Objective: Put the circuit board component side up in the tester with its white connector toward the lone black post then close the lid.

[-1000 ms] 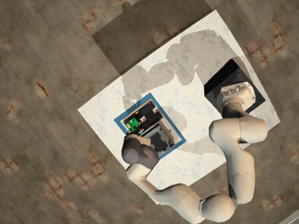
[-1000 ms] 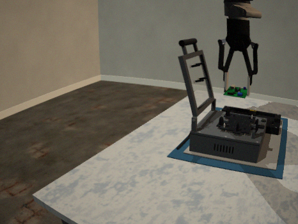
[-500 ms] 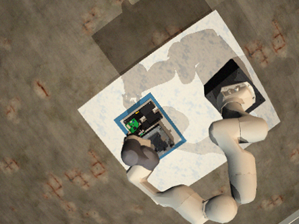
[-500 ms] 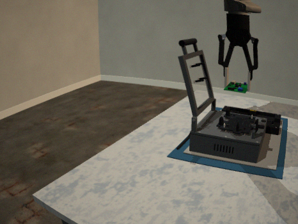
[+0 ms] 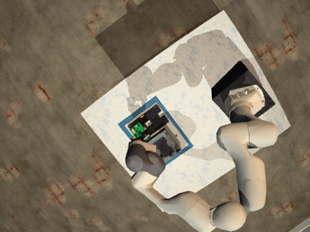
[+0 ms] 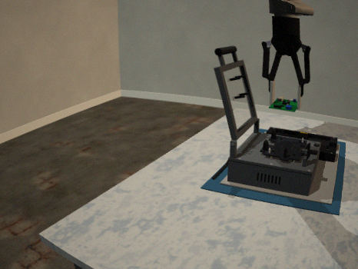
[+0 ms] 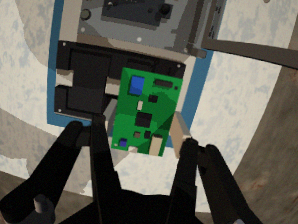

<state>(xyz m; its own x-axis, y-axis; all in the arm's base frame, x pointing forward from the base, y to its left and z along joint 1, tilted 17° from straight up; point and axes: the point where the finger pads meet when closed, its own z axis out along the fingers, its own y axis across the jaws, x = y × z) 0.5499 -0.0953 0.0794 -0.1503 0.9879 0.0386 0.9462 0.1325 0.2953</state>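
Right now the green circuit board is 2 cm below my hand. From my hand the other things lie so: tester nest (6 cm behind, 17 cm to the left, 7 cm below); then tester lid (5 cm ahead, 18 cm to the left, 4 cm above).
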